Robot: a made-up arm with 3 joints. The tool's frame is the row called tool.
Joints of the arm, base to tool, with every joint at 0 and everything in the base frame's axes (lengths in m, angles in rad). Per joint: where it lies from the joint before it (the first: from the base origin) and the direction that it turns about. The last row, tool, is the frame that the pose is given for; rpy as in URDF.
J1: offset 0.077 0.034 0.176 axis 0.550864 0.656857 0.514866
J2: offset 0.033 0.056 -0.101 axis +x
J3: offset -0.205 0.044 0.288 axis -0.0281 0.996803 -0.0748
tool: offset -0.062 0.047 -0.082 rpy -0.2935 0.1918 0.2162
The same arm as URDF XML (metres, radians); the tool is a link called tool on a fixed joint. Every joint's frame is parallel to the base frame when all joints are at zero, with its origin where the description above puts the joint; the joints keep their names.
<robot name="arm">
  <link name="base"/>
  <link name="link1"/>
  <link name="link2"/>
  <link name="link3"/>
  <link name="tool"/>
  <joint name="J1" type="continuous">
    <parent link="base"/>
    <child link="link1"/>
    <origin xyz="0.077 0.034 0.176"/>
    <axis xyz="0.550864 0.656857 0.514866"/>
  </joint>
  <joint name="J2" type="continuous">
    <parent link="link1"/>
    <child link="link2"/>
    <origin xyz="0.033 0.056 -0.101"/>
    <axis xyz="1 0 0"/>
  </joint>
  <joint name="J3" type="continuous">
    <parent link="link2"/>
    <child link="link3"/>
    <origin xyz="-0.205 0.044 0.288"/>
    <axis xyz="-0.0281 0.996803 -0.0748"/>
  </joint>
  <joint name="tool_fixed" type="fixed">
    <parent link="link3"/>
    <child link="tool"/>
    <origin xyz="-0.062 0.047 -0.082" rpy="-0.2935 0.1918 0.2162"/>
  </joint>
</robot>

